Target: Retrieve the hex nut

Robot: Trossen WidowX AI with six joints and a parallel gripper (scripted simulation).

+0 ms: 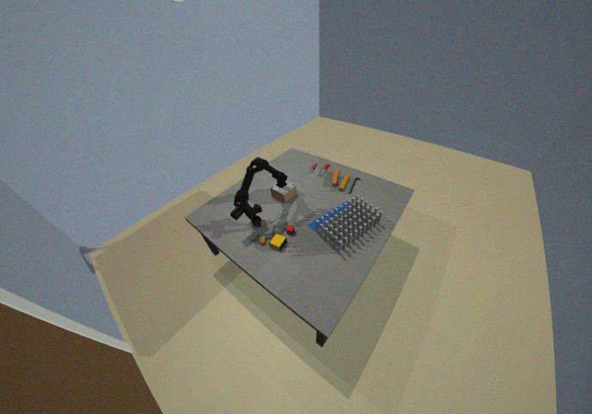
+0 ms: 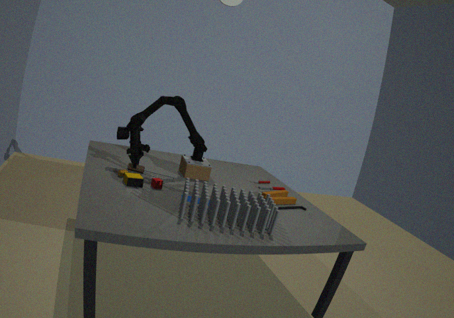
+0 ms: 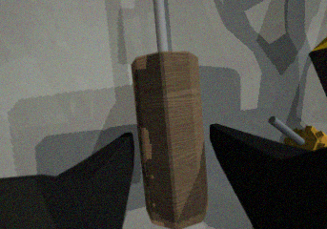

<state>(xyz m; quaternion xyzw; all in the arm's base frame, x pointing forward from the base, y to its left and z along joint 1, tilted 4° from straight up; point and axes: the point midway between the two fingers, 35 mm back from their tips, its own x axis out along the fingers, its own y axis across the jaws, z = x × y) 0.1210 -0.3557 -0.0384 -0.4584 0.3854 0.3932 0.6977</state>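
My gripper tip is now 10 cm to the right of the metal-shafted tool and 3 cm short of it. From my gripper tip the other things lie so: red cube 20 cm ahead, 10 cm to the left; then yellow-handled tool 11 cm ahead, 7 cm to the right; then yellow block 21 cm ahead, 2 cm to the right.
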